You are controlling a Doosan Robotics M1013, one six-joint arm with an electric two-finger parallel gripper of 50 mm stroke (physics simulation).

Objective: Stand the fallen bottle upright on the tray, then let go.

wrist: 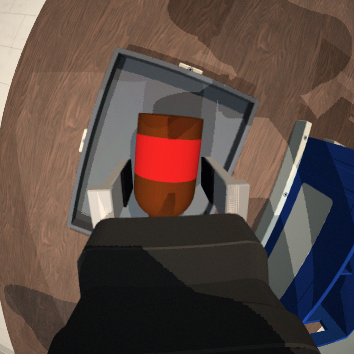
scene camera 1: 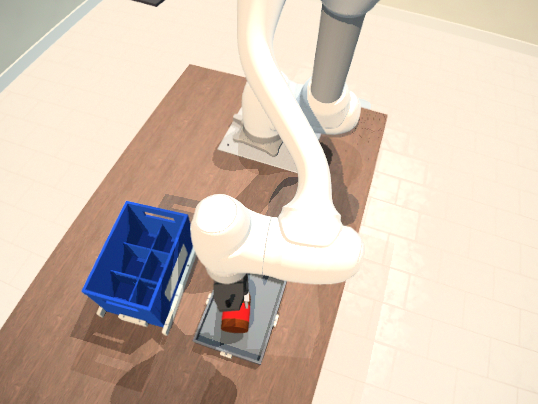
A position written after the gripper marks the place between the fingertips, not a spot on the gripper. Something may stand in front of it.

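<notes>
The gripper (wrist: 166, 172) is visible, and so are a brown bottle (wrist: 167, 147) and a pale rail (wrist: 296, 145).
</notes>
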